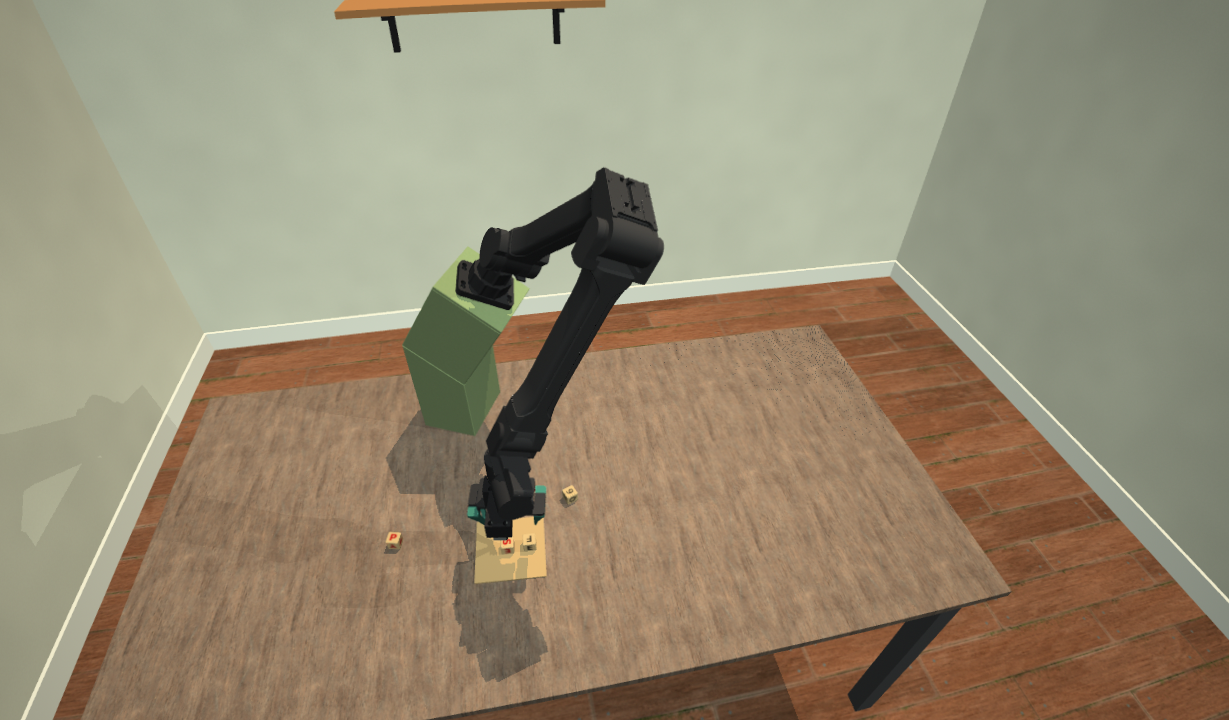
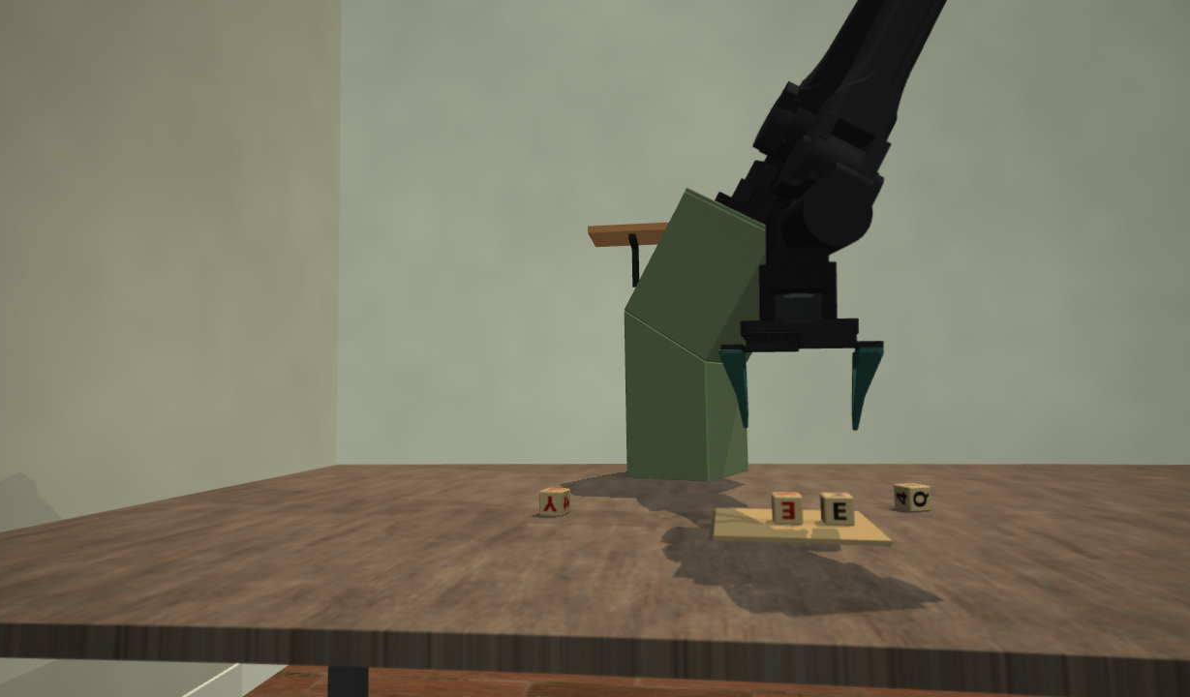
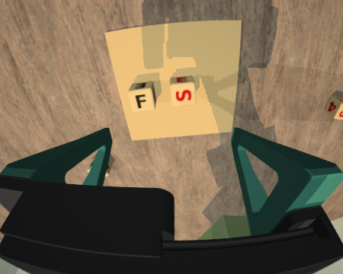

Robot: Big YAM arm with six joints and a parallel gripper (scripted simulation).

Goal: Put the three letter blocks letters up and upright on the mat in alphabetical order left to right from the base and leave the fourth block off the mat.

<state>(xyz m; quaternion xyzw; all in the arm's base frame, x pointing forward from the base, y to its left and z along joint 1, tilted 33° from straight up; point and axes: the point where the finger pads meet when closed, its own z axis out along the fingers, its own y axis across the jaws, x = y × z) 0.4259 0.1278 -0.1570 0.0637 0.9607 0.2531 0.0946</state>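
The tan mat is 1 cm to the right of my hand and 10 cm below it.
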